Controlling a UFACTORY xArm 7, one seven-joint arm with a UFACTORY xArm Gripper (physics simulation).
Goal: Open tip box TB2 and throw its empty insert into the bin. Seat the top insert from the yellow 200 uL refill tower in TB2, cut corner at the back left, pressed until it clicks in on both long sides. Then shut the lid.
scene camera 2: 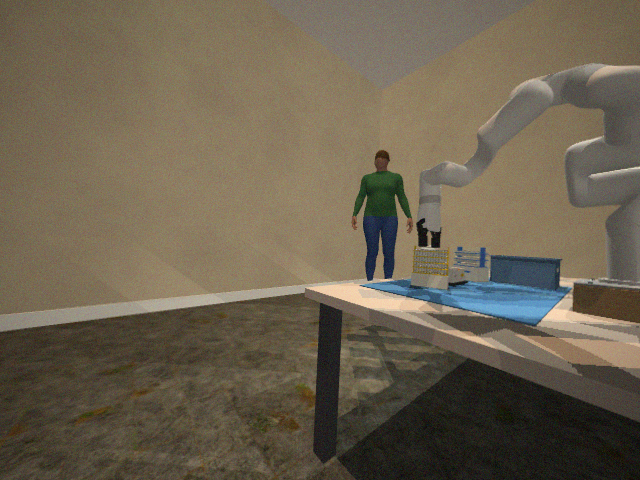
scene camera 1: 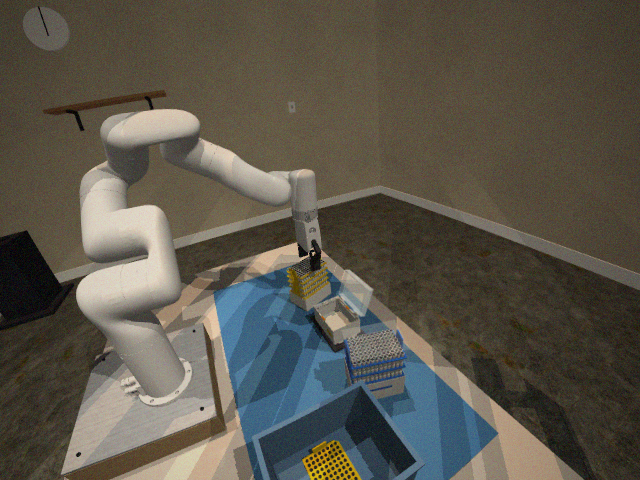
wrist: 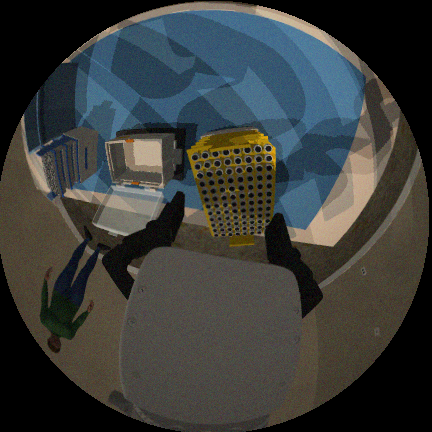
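Observation:
The yellow refill tower stands upright at the mat's far end, a stack of yellow inserts on a pale base. My gripper is open and empty, pointing down close to the tower's top insert. In the wrist view its fingers stand left and right of the tower; contact cannot be told. An open tip box, its label unreadable, sits beside the tower without an insert. Its clear lid leans back. A yellow insert lies in the bin.
A blue tower stands between the tip box and the bin on the blue mat. A person in a green top stands beyond the table. A dark holder lies under the tip box.

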